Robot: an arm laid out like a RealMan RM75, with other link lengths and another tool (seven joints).
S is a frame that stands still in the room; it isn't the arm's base.
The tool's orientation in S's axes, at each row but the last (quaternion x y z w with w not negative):
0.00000 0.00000 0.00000 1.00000
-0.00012 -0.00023 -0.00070 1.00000
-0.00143 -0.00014 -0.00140 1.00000
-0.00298 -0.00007 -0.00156 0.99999
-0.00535 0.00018 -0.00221 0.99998
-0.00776 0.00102 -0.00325 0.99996
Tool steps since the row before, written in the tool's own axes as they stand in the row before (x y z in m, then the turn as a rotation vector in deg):
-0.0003 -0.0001 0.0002 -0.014 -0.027 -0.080
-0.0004 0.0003 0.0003 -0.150 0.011 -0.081
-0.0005 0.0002 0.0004 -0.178 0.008 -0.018
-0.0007 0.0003 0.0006 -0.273 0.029 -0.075
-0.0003 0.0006 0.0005 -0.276 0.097 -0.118
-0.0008 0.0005 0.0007 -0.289 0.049 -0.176
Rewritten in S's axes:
-0.0003 -0.0001 0.0002 -0.014 -0.027 -0.080
-0.0004 0.0003 0.0003 -0.150 0.011 -0.081
-0.0005 0.0002 0.0004 -0.178 0.008 -0.018
-0.0007 0.0003 0.0006 -0.273 0.029 -0.075
-0.0003 0.0006 0.0005 -0.276 0.097 -0.119
-0.0008 0.0005 0.0007 -0.289 0.048 -0.176

